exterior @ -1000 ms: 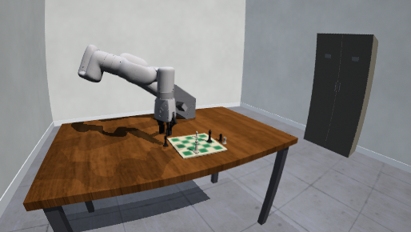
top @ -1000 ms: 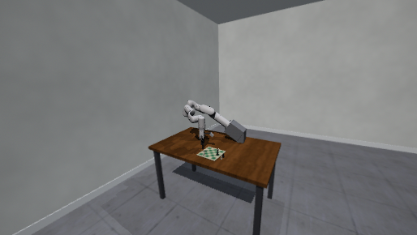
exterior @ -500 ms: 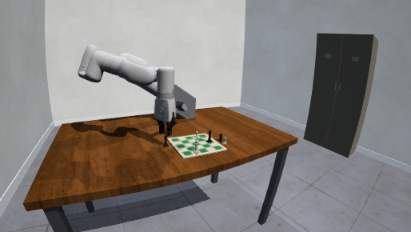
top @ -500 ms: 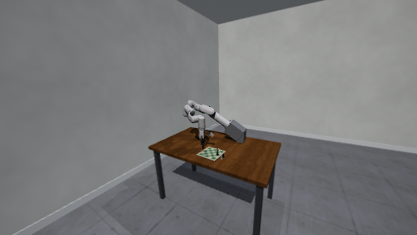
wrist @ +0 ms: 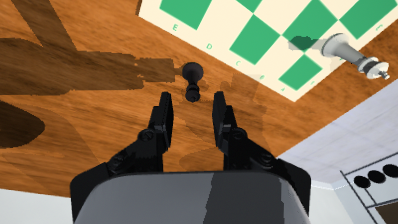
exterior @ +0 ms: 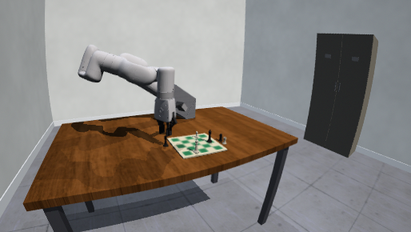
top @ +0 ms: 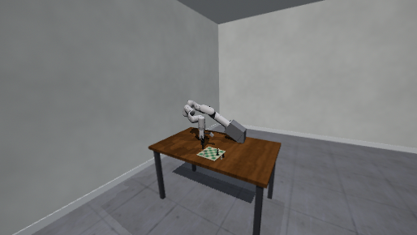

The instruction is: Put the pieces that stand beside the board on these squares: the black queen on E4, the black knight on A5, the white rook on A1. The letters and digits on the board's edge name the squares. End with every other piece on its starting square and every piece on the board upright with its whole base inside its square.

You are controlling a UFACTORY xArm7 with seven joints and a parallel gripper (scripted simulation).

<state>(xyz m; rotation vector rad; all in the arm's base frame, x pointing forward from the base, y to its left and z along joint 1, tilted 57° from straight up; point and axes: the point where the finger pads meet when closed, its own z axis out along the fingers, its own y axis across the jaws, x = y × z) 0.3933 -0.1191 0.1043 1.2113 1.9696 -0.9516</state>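
The short black piece lies 5 cm below my hand. Also, from my hand: cream board: 13 cm to the left, 7 cm below, 5 cm ahead; then black knight: 27 cm to the left, 6 cm below, 6 cm ahead; then black queen: 21 cm to the left, 6 cm ahead, 4 cm below.
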